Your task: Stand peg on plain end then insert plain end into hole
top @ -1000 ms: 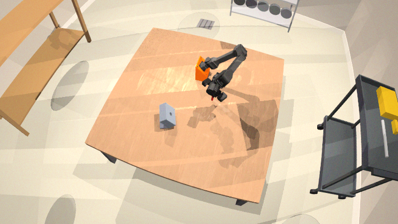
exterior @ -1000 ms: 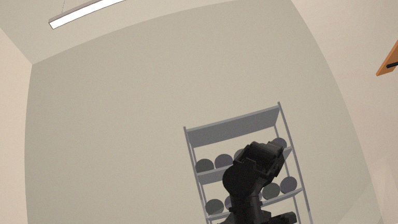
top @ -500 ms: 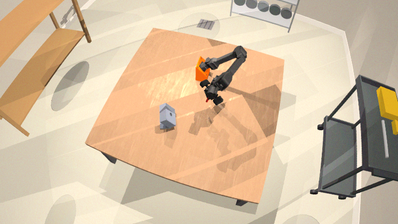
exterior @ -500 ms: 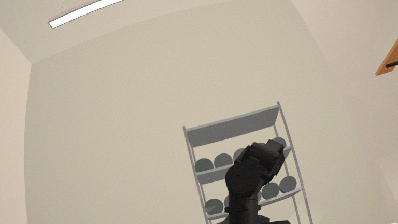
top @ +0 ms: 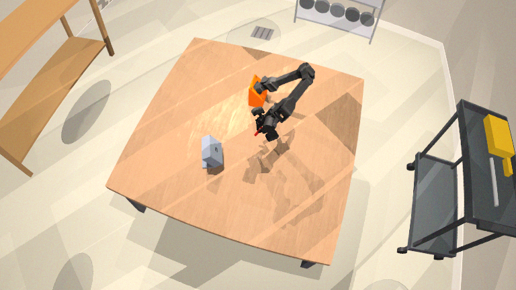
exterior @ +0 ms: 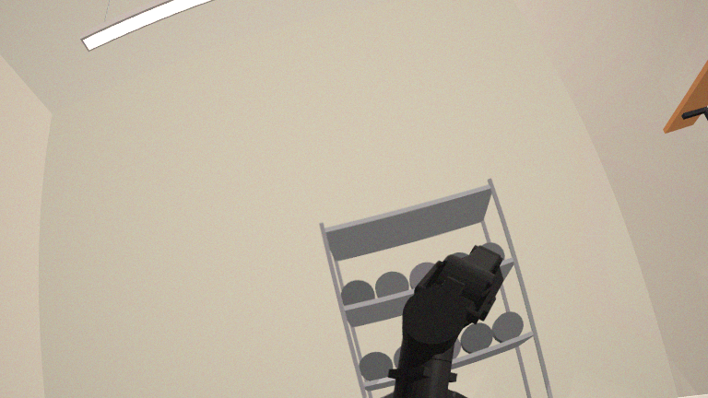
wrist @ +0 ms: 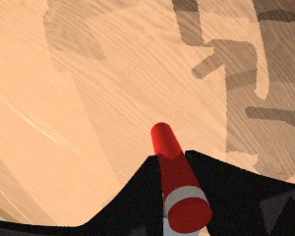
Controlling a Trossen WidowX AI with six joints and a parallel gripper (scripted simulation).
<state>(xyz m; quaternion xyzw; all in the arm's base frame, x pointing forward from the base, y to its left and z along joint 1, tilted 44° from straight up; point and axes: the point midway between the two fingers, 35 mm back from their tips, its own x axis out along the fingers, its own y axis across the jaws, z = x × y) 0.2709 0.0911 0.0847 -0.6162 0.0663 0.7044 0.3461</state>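
My gripper tip is 18 cm short of the grey sloped panel, 18 cm to the left of it and 5 cm above it. The rest, counted from my gripper tip: red peg: 1 cm to the left, 2 cm above.
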